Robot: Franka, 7 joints.
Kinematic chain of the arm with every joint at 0, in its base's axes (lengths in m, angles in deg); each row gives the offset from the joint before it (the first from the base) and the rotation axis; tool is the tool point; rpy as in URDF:
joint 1: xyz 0 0 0.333 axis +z
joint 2: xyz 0 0 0 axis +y
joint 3: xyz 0 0 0.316 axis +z
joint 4: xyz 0.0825 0 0 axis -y
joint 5: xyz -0.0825 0 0.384 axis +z
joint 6: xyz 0 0 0 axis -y
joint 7: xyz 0.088 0 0 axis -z
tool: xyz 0 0 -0.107 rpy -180 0 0
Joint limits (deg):
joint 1: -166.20..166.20
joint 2: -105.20..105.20
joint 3: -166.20..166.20
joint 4: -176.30..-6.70
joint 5: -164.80..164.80
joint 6: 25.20..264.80
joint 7: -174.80..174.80
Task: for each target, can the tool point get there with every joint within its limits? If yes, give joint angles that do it. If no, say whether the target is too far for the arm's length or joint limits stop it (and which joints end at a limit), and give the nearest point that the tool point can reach.
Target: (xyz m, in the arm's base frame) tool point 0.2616 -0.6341 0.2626
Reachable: yes | joints -37.77 81.19 -78.76 -44.07 -138.82 230.23 142.76
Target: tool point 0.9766 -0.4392 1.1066
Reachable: no: too far | nearest point 0.6342 -0.2852 0.8354 | short by 0.463 m
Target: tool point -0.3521 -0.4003 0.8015
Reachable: yes | joints 133.60 15.92 114.65 -77.48 -43.85 99.08 110.13
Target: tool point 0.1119 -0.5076 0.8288
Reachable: yes | joints 77.07 -87.69 -12.11 -77.86 91.73 198.80 -99.12
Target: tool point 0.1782 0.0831 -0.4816
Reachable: no: joint limits stop it (at a limit: joint 2) | nearest point 0.1933 0.0901 -0.3561 | short by 0.127 m
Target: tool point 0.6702 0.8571 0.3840
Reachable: no: too far | nearest point 0.5279 0.6751 0.3732 | short by 0.231 m
